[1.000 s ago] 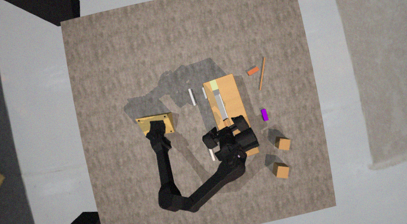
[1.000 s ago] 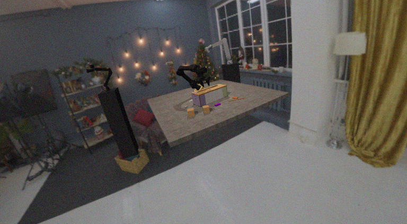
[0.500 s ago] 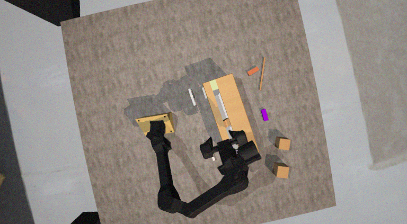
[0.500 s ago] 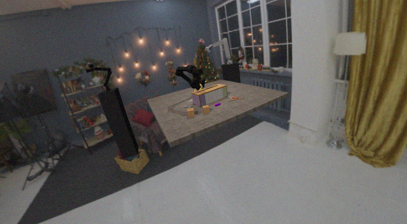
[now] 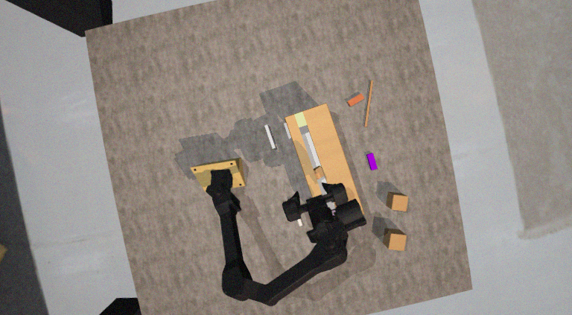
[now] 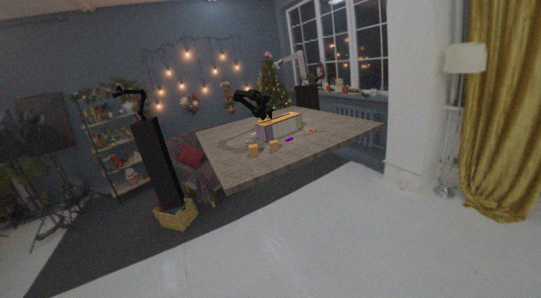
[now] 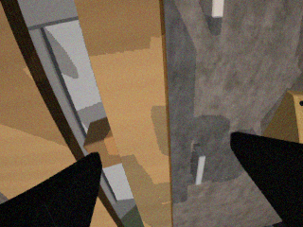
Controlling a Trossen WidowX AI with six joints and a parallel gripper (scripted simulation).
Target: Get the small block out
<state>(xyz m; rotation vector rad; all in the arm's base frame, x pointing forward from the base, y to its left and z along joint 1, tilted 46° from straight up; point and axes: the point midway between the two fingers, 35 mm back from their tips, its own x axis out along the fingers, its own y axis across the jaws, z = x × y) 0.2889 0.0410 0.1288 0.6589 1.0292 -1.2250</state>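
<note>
Right now my gripper tip is 50 mm above the tan block, 40 mm to the right of it and 40 mm short of it. Also, from my gripper tip: grey cube: 230 mm to the right, 130 mm below, 80 mm ahead; then thin stick: 270 mm to the left, 250 mm ahead, 130 mm below; then box: 70 mm below, 60 mm to the left, 20 mm ahead.
</note>
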